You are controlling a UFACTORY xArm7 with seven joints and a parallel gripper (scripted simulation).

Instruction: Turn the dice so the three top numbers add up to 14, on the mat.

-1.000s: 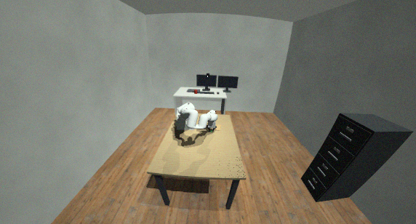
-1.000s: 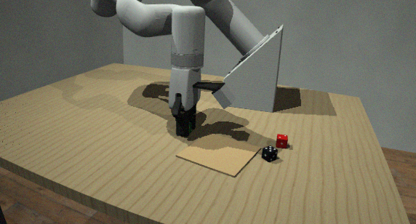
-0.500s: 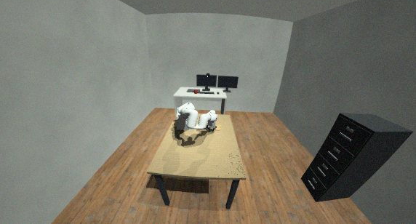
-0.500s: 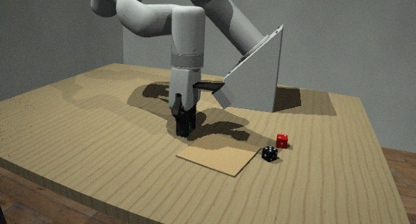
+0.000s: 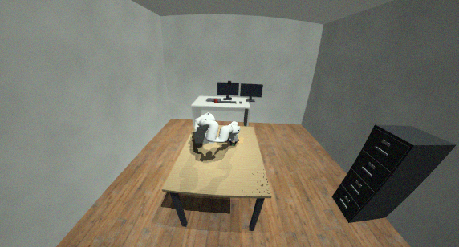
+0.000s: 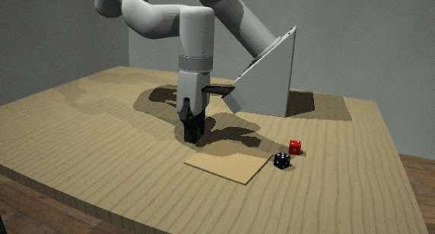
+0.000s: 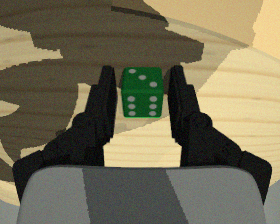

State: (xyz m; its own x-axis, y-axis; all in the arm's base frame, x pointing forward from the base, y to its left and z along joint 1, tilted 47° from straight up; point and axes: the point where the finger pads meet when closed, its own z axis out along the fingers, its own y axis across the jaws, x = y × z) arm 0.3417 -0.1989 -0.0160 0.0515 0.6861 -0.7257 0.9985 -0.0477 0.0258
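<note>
Now: the green die 1 cm below my hand. From my hand the other things lie so: red die (24 cm to the left, 1 cm below); black die (7 cm ahead, 21 cm to the left, 1 cm below); tan mat (7 cm ahead, 10 cm to the left, 2 cm below).
</note>
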